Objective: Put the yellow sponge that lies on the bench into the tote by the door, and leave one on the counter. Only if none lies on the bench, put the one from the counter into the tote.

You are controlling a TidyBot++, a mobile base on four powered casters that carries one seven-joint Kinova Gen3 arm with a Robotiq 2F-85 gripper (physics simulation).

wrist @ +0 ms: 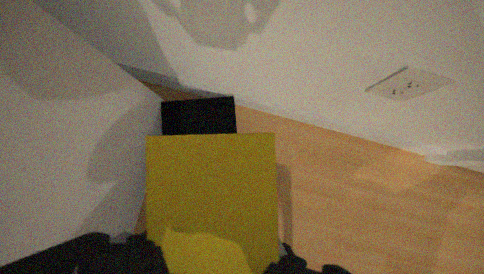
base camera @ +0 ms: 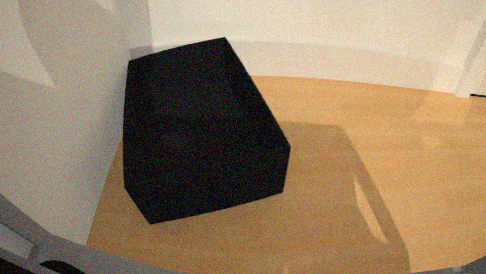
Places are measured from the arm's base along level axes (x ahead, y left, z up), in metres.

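Where they show: gripper, fingertip midpoint: (wrist: 219, 241).
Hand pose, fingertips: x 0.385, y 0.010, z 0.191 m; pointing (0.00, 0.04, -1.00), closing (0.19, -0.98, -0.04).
Things, the pixels of their top centre, and the offset from my fingertips. Level surfaces: height alone.
- yellow sponge at its top centre: (wrist: 210, 240) dx +0.015, dy +0.005, dz +0.047 m
- black tote at its top centre: (base camera: 184, 89) (wrist: 200, 154) dx +0.030, dy +0.114, dz -0.488 m
- outlet plate at its top centre: (wrist: 432, 74) dx +0.238, dy -0.196, dz -0.131 m
- wooden floor at its surface level: dz -0.588 m
My gripper (wrist: 219, 241) is shut on the yellow sponge (wrist: 212, 185), which stands out between the fingers at the bottom middle of the wrist view. The black tote (base camera: 200, 130) (wrist: 199, 117) stands on the floor in front of the base, in the corner by the walls. In the wrist view the tote shows just beyond the sponge's far edge, and the sponge hides its nearer part. The tote is so dark that its inside cannot be told. The gripper does not show in the base camera view. The bench and the counter do not show.
A grey wall (base camera: 65, 135) (wrist: 55, 165) runs close along the tote's left side. A white wall (base camera: 325, 25) (wrist: 320, 65) with an outlet plate (wrist: 410, 84) stands behind it. The wooden floor (base camera: 425, 165) (wrist: 360, 215) reaches to the right. A door frame edge (base camera: 472, 65) shows at the far right.
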